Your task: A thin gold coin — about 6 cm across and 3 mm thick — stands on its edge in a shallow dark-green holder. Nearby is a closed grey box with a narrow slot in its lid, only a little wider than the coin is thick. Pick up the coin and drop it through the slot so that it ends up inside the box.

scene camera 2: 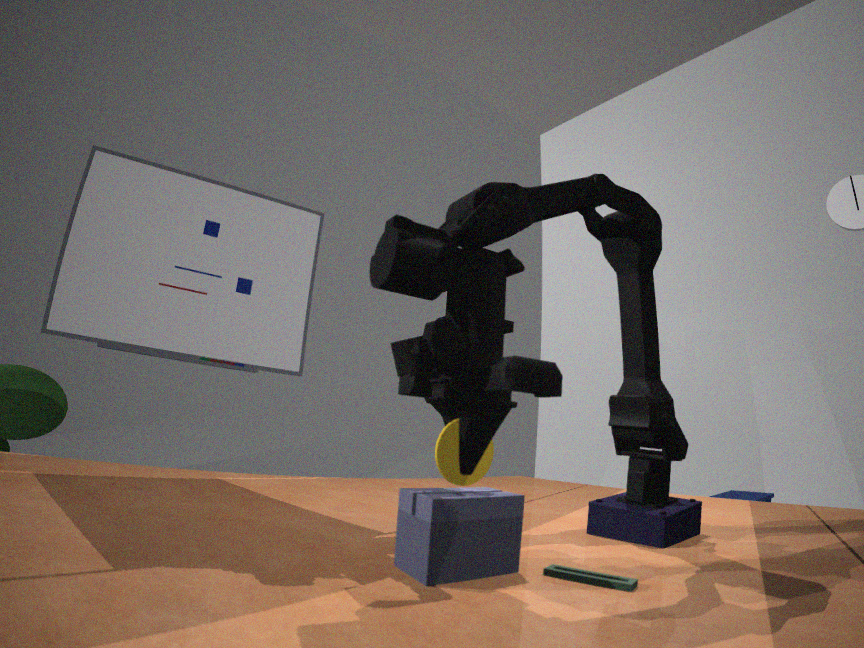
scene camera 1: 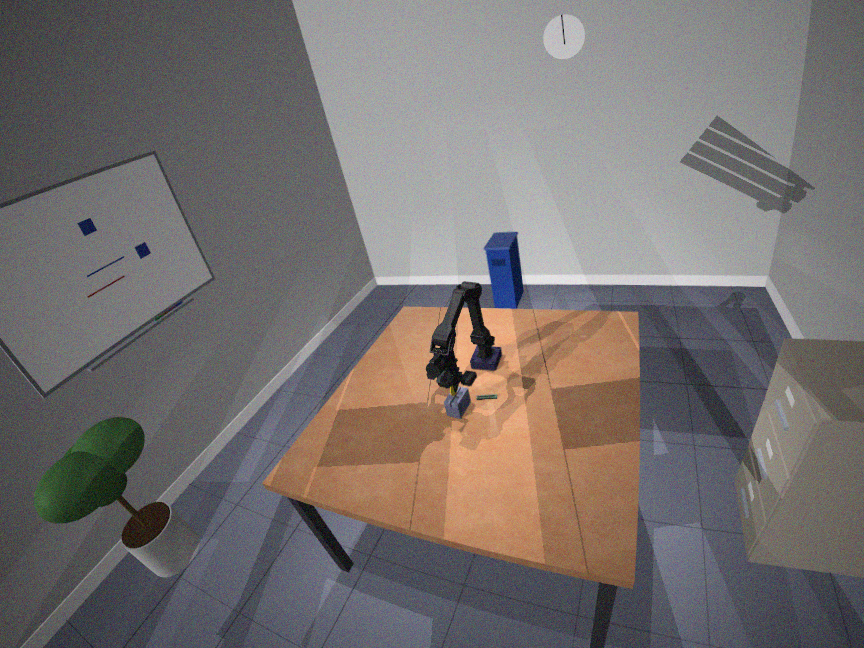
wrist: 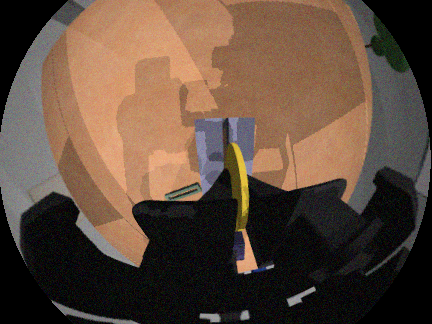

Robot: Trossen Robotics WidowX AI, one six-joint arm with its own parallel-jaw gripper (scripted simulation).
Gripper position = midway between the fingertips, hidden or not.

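Observation:
You can see a gold coin [scene camera 2: 447, 446] here, and that's the coin [wrist: 235, 164] too, and it's my gripper [scene camera 2: 464, 474] that's carrying it. As for my gripper [scene camera 1: 455, 391], you'd also find the gripper [wrist: 229, 173] there.

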